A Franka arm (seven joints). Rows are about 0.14 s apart.
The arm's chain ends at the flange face. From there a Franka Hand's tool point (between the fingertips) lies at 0.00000 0.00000 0.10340 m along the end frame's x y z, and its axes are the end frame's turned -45 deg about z.
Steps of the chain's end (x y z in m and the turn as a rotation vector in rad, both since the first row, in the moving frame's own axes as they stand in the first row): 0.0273 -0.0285 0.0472 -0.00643 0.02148 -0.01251; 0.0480 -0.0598 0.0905 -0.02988 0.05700 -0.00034; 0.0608 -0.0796 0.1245 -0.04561 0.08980 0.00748; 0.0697 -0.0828 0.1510 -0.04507 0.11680 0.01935; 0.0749 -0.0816 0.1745 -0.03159 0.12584 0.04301
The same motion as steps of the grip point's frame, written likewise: 0.0406 0.0012 0.0472 -0.01974 0.01064 -0.01251; 0.0782 -0.0020 0.0903 -0.06143 0.01918 -0.00034; 0.1025 -0.0034 0.1240 -0.09575 0.03125 0.00748; 0.1129 0.0026 0.1502 -0.11446 0.05072 0.01935; 0.1173 0.0069 0.1736 -0.11132 0.06664 0.04301
